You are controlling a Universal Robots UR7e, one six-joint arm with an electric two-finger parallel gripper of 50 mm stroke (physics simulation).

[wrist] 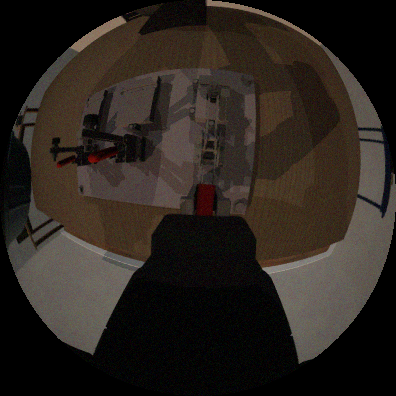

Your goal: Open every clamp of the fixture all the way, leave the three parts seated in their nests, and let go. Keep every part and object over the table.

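The fixture's grey base plate lies on the wooden table. My gripper is shut on the red handle of the right-hand clamp, at the near edge of the plate. This clamp is a light metal linkage running away from the fingers. Two dark clamps with red handles stand at the left: one clamp with its handle, the other clamp with its handle. Flat grey parts lie behind them, one part between dark rails. The part at the right-hand clamp is hard to tell in the dim light.
The wooden table extends around the plate, with dark shadows at the right. A dark object stands at the far edge. Blue chair-like bars show beyond the right edge, and a dark rounded object beyond the left.
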